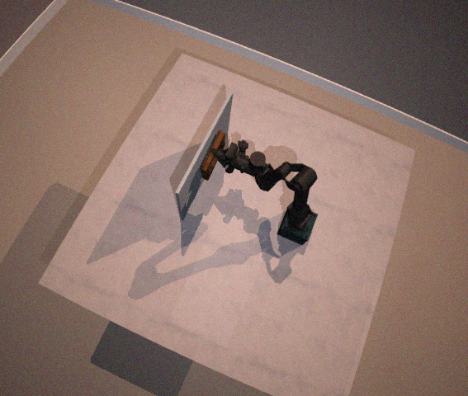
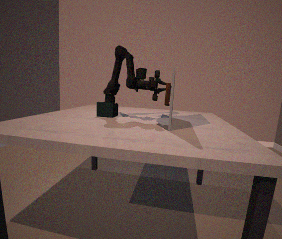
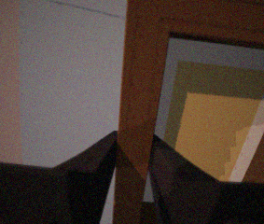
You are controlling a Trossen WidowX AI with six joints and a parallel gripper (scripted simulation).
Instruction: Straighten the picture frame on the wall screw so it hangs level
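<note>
Now: the brown wooden picture frame 10 mm to the right of my gripper tip and 50 mm below it. Also, from my gripper tip: grey wall panel 10 mm ahead, 70 mm below.
</note>
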